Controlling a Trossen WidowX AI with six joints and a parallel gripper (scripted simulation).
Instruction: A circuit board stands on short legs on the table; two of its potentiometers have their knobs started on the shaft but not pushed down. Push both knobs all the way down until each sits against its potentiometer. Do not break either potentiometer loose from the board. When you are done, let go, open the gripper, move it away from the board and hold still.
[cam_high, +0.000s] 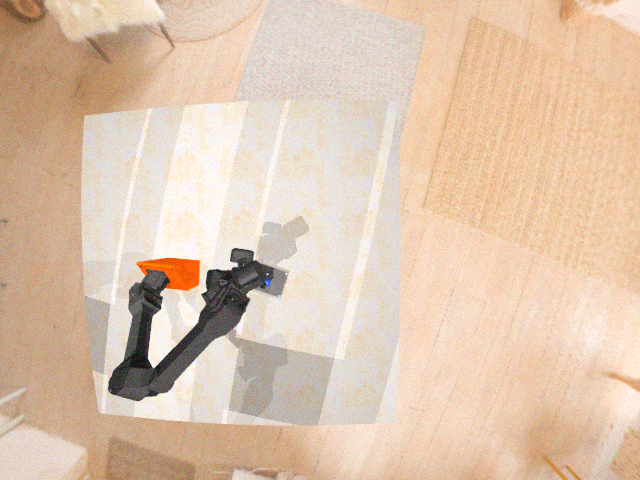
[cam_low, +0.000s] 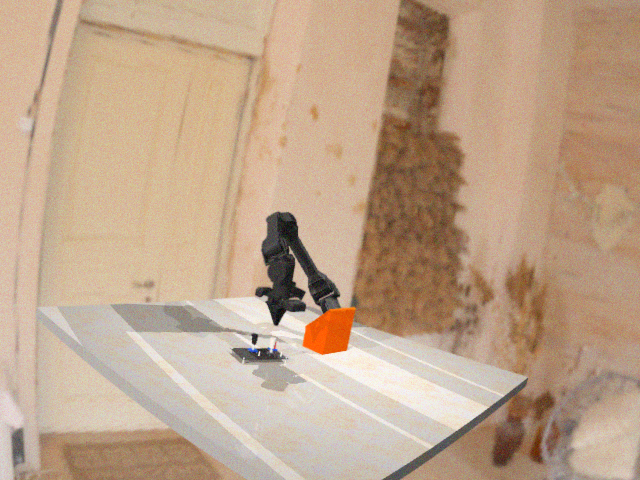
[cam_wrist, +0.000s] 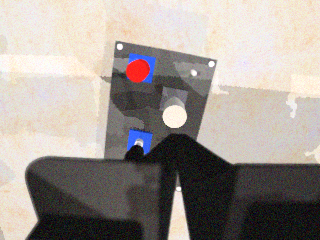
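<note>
Right now the white knob is 6 cm below my gripper tip. The rest, counted from my gripper tip: black knob 5 cm below, 5 cm ahead, 4 cm to the right; then blue potentiometer 7 cm below, 5 cm ahead, 4 cm to the right.
</note>
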